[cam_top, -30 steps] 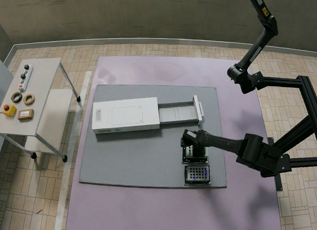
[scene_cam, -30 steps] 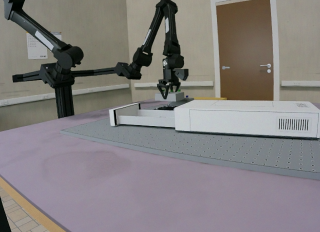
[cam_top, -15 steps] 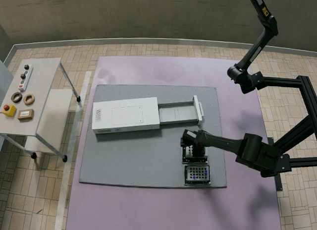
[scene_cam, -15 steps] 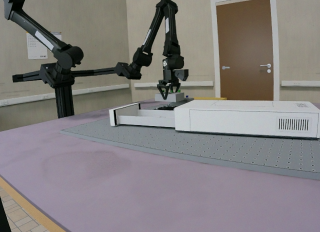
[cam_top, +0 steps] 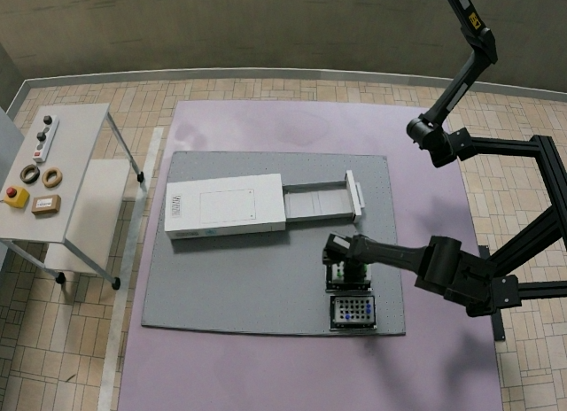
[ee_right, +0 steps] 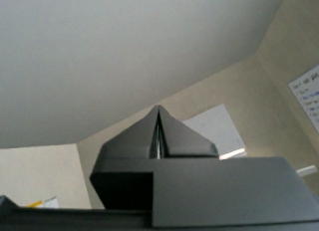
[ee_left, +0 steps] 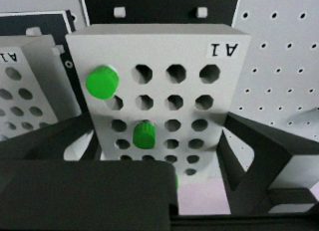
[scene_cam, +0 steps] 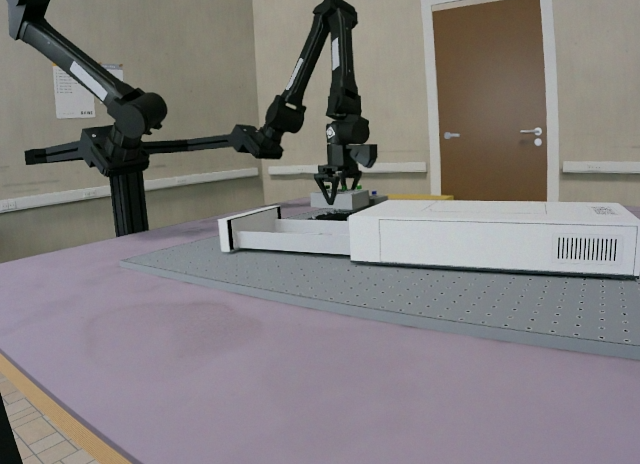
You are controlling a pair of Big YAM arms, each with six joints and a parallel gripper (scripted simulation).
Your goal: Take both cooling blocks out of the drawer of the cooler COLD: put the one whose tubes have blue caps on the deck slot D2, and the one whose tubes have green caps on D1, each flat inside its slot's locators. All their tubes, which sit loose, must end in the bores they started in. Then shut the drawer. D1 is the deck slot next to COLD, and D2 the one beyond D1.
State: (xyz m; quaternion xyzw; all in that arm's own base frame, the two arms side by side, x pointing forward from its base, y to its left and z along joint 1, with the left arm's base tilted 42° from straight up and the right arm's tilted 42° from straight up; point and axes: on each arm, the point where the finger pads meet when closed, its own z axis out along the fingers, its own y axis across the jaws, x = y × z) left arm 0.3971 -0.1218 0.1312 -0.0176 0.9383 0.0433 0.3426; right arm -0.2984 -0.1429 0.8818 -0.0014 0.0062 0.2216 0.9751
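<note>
My left hand is 5 cm above the deck slot D1. The rest, counted from my left hand: white cooler: 26 cm ahead, 28 cm to the right, 2 cm below; then deck slot D2: 14 cm to the left, 5 cm below.
</note>
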